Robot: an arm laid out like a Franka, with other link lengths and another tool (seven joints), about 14 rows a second.
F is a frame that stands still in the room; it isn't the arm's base.
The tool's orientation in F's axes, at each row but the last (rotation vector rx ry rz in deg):
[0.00 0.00 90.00]
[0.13 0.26 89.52]
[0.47 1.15 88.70]
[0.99 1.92 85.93]
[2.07 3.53 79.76]
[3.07 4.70 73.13]
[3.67 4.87 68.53]
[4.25 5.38 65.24]
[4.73 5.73 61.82]
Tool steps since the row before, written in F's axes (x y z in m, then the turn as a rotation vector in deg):
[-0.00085 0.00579 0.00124 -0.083 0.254 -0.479]
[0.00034 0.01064 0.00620 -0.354 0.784 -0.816]
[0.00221 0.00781 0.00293 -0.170 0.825 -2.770]
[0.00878 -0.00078 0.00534 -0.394 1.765 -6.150]
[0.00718 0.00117 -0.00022 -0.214 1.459 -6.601]
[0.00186 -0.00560 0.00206 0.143 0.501 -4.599]
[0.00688 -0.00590 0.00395 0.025 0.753 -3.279]
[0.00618 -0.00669 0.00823 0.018 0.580 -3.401]
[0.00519 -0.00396 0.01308 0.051 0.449 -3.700]
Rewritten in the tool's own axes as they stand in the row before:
[0.00579 0.00085 0.00124 0.254 0.083 -0.479]
[0.01063 -0.00022 0.00622 0.782 0.357 -0.816]
[0.00783 -0.00198 0.00303 0.842 0.139 -2.766]
[-0.00022 -0.00864 0.00562 1.804 0.320 -6.143]
[0.00242 -0.00686 0.00026 1.544 0.061 -6.585]
[-0.00489 -0.00322 0.00219 0.666 -0.385 -4.564]
[-0.00312 -0.00815 0.00465 0.815 -0.059 -3.264]
[-0.00382 -0.00749 0.00895 0.660 -0.138 -3.384]
[-0.00160 -0.00488 0.01369 0.572 -0.263 -3.674]

